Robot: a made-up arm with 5 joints.
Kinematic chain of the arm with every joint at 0, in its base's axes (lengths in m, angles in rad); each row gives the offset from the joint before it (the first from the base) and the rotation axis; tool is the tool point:
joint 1: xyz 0 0 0.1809 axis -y
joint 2: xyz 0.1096 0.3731 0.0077 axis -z
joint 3: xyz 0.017 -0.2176 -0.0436 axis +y
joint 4: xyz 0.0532 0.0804 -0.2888 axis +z
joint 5: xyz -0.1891 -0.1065 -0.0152 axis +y
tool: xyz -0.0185 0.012 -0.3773
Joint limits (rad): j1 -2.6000..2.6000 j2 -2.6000..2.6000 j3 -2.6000..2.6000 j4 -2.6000..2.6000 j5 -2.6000..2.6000
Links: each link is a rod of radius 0.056 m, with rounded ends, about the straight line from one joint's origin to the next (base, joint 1, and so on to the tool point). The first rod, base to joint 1, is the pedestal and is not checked.
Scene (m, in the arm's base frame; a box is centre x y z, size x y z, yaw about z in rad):
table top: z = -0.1
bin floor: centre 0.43 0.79 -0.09 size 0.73 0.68 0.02 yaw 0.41
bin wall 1: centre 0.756 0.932 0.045 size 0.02 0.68 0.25 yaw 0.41
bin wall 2: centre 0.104 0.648 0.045 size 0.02 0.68 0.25 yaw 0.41
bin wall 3: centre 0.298 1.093 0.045 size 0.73 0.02 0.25 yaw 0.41
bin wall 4: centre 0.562 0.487 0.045 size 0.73 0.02 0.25 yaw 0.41
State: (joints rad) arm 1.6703 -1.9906 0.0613 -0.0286 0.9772
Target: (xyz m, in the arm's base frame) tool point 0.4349 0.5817 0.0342
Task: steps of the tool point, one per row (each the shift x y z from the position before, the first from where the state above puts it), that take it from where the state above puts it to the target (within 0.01 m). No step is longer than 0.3 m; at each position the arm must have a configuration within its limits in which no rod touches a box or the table.
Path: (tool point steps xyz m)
1: 0.0279 -0.0179 -0.1512
2: 0.0490 0.1161 -0.1182
3: 0.0027 0.2147 -0.0480
4: -0.0988 0.2403 0.0006
5: 0.0372 0.0007 -0.1949
6: -0.0372 -0.0007 -0.1839

